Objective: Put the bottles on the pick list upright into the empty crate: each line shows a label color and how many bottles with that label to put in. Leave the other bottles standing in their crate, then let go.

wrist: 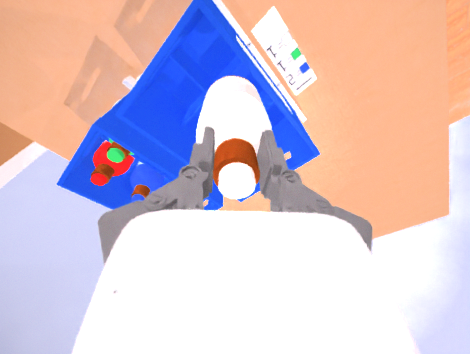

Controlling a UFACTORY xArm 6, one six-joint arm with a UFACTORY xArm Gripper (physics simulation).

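Frame: origin at the arm's base, x right, y ahead, z up, level; millimetres.
Where they show: gripper, fingertip midpoint: [236, 144].
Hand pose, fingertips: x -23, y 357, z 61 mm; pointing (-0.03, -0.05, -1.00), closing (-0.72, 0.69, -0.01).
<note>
Things, the pixels of their top centre, and the offset from my fingertips. "pt": a spot on its surface instead. Level surfaces: height alone.
- white bottle, middle of its top: [235, 190] dz +34, dx +11, dy +11 mm
- blue crate, surface spot: [162, 117] pt dz -204, dx +148, dy -25 mm
- bottle with a red cap, middle of its top: [97, 181] dz -151, dx +328, dy -32 mm
- green cap, middle of its top: [114, 157] dz -151, dx +244, dy -40 mm
- blue cap, surface spot: [138, 198] pt dz -151, dx +313, dy +50 mm
- pick list, surface spot: [274, 25] pt dz -312, dx -92, dy +9 mm
- white strip, surface spot: [261, 64] pt dz -284, dx -39, dy +39 mm
- small white piece, surface spot: [130, 82] pt dz -290, dx +186, dy -102 mm
- tan table, its level: dz -314 mm
My gripper [236, 144] is shut on a white bottle [234, 105] with a brown neck and white cap, its body extending beyond the fingertips. The bottle overlaps the blue crate [162, 117] in view; its height above the crate floor is unclear. A bottle with a red cap [99, 178], one with a green cap [116, 155] and one with a blue cap [138, 198] show in the lower left blue section. I cannot tell if that section is a separate crate. The pick list [274, 25] shows numerals 1, 1 and 2, a green swatch and a blue swatch.
Low dividers cross the blue crate's interior. A white strip [261, 64] runs along its upper right side, beside the pick list. A small white piece [130, 82] is at its left edge. The tan table [380, 115] extends to the right, with its edge at lower right.
</note>
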